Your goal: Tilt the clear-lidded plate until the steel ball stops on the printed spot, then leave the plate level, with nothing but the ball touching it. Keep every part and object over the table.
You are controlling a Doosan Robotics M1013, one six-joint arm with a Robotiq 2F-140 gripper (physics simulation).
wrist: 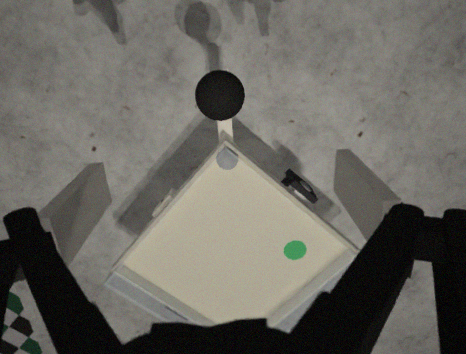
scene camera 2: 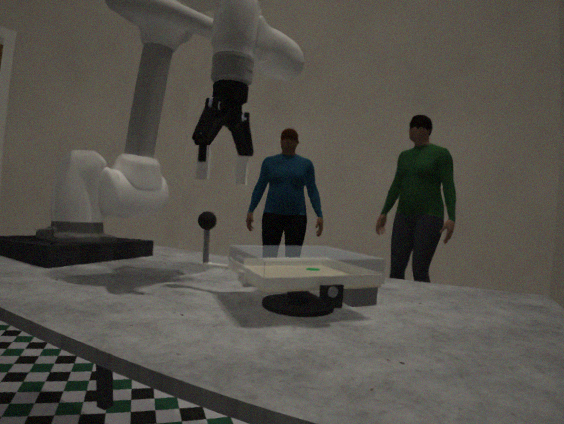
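The plate [scene camera 2: 287, 284] [wrist: 215, 225] is a cream square tray under a clear lid, on a black round base [scene camera 2: 295, 306]. It looks near level; a slight tilt cannot be ruled out. The printed green spot [scene camera 2: 313, 269] [wrist: 295, 250] lies towards the right corner in the wrist view. The steel ball [wrist: 227, 158], a grey disc there, sits in the corner beside the handle, away from the spot; I cannot make it out in the scene view. The handle's black knob [scene camera 2: 207, 220] [wrist: 220, 95] stands on an upright rod. My gripper [scene camera 2: 222, 172] [wrist: 220, 176] is open and empty, above the knob and plate, touching neither.
A black bracket with a round insert [scene camera 2: 331, 296] [wrist: 300, 186] is beside the plate. A grey block [scene camera 2: 363, 296] shows behind it. The table's front edge [scene camera 2: 150, 375] borders a checkered floor. Two people, in blue [scene camera 2: 287, 185] and green [scene camera 2: 425, 180], stand behind the table.
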